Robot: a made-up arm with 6 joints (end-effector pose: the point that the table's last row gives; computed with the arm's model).
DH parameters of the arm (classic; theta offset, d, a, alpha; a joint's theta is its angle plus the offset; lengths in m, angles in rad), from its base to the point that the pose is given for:
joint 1: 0 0.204 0 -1.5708
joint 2: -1.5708 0 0.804 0
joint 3: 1.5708 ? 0 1.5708
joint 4: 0 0.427 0 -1.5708
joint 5: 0 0 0 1.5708
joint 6: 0 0.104 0 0
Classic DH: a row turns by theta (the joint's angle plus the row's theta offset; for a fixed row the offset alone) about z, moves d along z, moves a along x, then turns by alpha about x.
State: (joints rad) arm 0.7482 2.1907 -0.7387 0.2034 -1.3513 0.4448
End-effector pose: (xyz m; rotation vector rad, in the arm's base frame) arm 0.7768 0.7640 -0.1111 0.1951 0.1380 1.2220
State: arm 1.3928 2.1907 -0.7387 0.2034 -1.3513 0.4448
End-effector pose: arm 0.1618 1.0775 -0.1111 0.1541 0.2101 1.8631
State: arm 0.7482 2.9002 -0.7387 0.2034 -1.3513 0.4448
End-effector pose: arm 0.4337 0.4456 -0.7445 0.0855 0.8743 1.0816
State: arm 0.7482 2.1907 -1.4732 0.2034 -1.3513 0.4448
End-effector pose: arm 0.6200 0.6185 0.1411 0.2906 -0.6402 1.2529
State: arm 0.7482 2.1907 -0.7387 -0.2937 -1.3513 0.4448
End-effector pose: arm 0.7430 0.8008 -0.1133 -0.3183 0.0581 1.1338
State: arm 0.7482 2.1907 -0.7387 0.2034 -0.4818 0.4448
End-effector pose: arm 0.8246 0.8231 -0.1547 0.0279 1.0514 1.2095
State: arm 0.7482 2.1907 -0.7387 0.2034 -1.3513 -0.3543
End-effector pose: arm 0.7768 0.7640 -0.1111 0.1192 0.1920 0.4265
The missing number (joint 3, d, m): 0.052
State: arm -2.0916 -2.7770 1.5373 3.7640 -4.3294 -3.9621
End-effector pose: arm 0.3343 0.5913 -0.4951 -1.2823 -2.2213 0.1537
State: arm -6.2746 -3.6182 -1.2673 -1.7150 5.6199 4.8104
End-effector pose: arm 0.8708 0.1228 -0.4318 -1.7865 -0.7409 -1.9560
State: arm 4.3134 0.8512 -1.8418 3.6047 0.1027 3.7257
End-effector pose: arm -0.0170 -0.1619 1.0167 -1.1114 -0.1131 -0.8054
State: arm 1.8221 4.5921 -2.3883 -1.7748 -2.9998 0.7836
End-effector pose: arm 0.0696 -0.5383 -0.0866 0.5461 0.9976 -1.7933
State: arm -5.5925 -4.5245 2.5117 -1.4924 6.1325 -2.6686
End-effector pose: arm 0.1970 0.2505 -0.1739 -1.6822 -1.7587 1.4687
